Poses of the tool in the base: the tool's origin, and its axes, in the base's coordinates. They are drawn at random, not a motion.
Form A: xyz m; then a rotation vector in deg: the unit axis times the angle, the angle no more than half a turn.
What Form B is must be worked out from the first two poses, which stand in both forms.
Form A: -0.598, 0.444, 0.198, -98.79, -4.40, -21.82
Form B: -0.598, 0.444, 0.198, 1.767, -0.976, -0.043, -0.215
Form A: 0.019, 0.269, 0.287, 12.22, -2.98, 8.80
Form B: 0.019, 0.269, 0.287, 0.268, 0.796, -0.194, 0.573
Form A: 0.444, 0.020, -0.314, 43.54, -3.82, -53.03
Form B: 0.444, 0.020, -0.314, 1.199, 0.634, -0.056, -0.772
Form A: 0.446, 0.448, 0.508, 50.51, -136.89, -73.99
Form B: 0.446, 0.448, 0.508, 2.855, 0.309, -0.837, -0.452
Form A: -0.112, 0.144, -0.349, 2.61, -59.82, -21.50
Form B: -0.112, 0.144, -0.349, 1.110, 0.041, -0.940, -0.338
